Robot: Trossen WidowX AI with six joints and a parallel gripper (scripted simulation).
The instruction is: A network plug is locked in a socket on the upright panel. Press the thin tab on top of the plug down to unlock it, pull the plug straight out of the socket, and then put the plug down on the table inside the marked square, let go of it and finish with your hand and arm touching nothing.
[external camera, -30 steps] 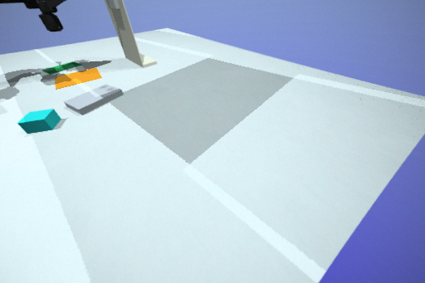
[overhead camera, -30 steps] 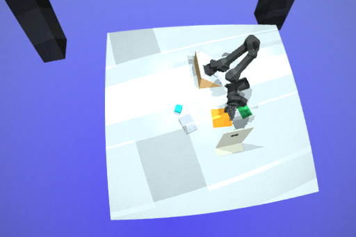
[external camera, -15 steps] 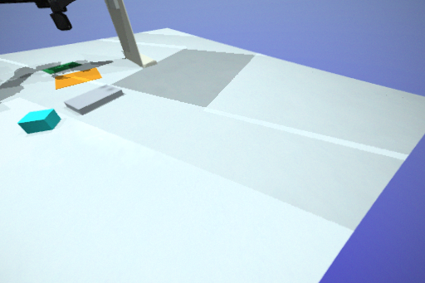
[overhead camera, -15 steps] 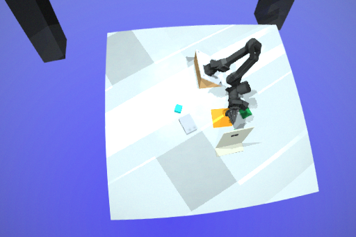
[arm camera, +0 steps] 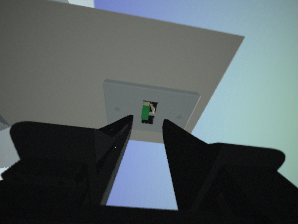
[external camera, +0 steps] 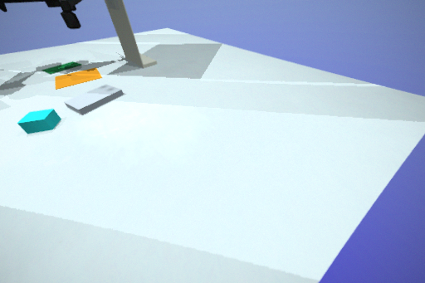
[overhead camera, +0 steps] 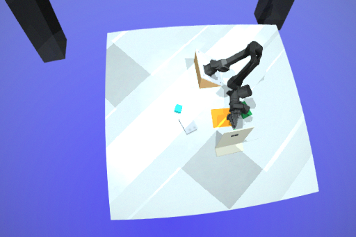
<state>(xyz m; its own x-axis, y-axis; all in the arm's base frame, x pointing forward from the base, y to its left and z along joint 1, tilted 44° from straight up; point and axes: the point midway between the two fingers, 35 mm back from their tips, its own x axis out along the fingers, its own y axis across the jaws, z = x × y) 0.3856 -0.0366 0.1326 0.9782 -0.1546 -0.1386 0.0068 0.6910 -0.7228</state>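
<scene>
My gripper tip is 30 mm short of the network plug. Also, from my gripper tip: orange square: 140 mm behind, 10 mm to the right, 220 mm below; beige upright panel: 50 mm ahead, 90 mm below; grey flat block: 130 mm behind, 220 mm to the right, 220 mm below.
</scene>
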